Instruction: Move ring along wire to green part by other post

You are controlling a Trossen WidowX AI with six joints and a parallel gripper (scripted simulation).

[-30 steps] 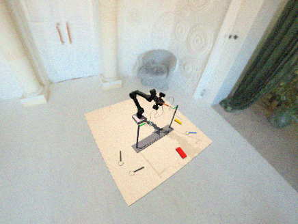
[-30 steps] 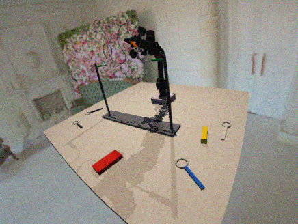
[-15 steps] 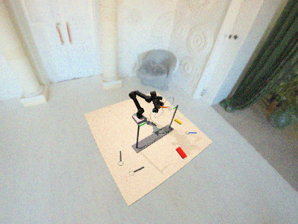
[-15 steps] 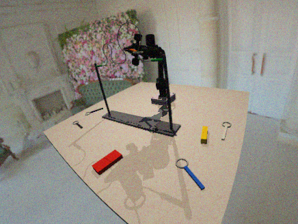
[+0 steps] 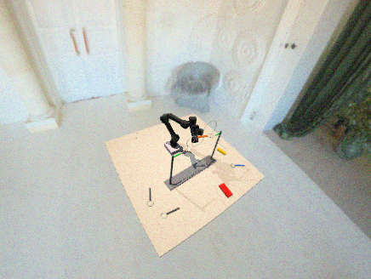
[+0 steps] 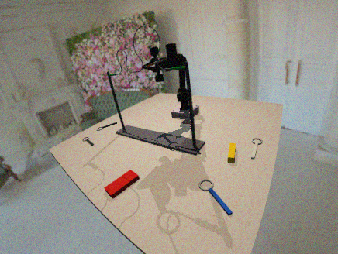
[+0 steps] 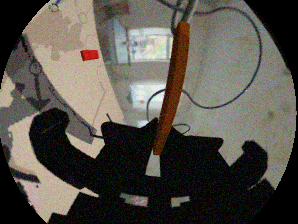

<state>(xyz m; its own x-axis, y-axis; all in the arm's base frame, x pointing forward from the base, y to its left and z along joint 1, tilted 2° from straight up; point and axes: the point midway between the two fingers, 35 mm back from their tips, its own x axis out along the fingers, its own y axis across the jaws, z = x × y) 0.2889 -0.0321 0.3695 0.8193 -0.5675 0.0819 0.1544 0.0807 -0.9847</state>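
My gripper tip is now 10 mm short of the orange-handled ring, 90 mm to the right of it and 10 mm below it. Round my gripper tip: red block: 390 mm ahead, 90 mm to the left, 400 mm below; then yellow block: 60 mm ahead, 460 mm to the left, 400 mm below; then blue-handled ring: 290 mm ahead, 440 mm to the left, 410 mm below.
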